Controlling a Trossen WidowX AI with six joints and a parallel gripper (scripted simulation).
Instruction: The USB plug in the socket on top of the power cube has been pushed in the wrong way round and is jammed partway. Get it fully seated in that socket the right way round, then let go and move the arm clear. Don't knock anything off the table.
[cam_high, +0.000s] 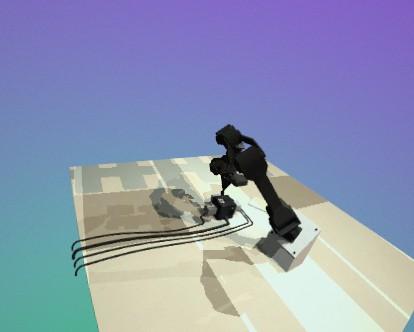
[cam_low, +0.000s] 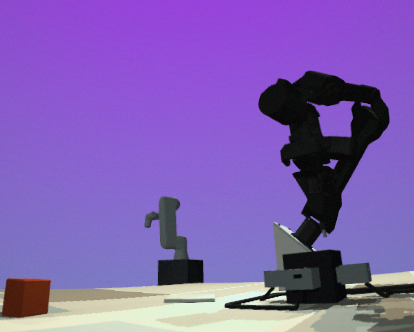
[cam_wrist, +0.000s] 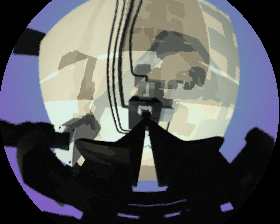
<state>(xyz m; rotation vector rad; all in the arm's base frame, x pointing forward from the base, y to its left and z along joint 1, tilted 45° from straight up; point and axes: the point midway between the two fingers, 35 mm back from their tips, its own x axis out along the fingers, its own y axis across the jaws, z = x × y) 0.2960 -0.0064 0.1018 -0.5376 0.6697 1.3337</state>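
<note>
The USB plug lies 2 cm below my gripper tip. From my gripper tip the other things lie so: red block: 27 cm ahead, 33 cm to the right, 12 cm below.
</note>
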